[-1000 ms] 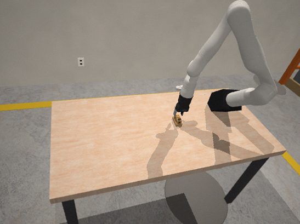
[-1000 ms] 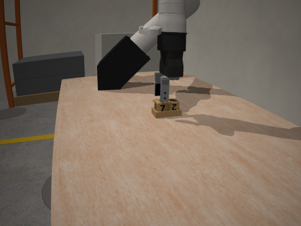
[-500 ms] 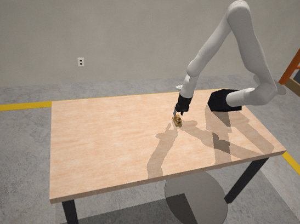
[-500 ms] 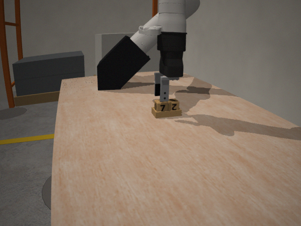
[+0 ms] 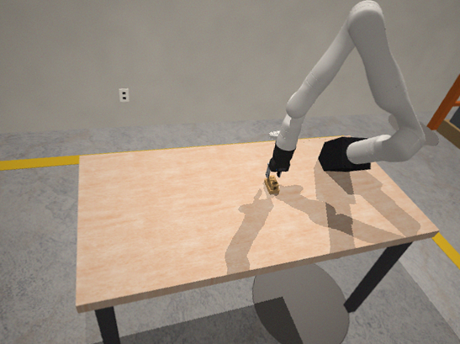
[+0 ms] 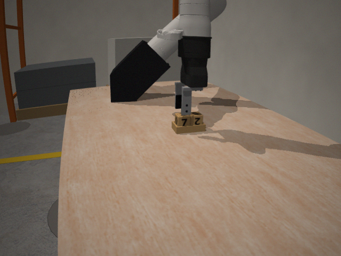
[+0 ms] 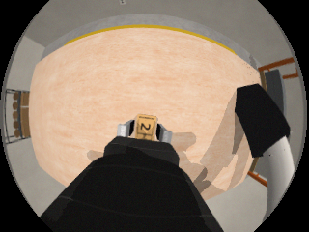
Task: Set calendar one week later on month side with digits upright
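Now: the wooden tray 20 mm to the left of my hand and 60 mm below it.
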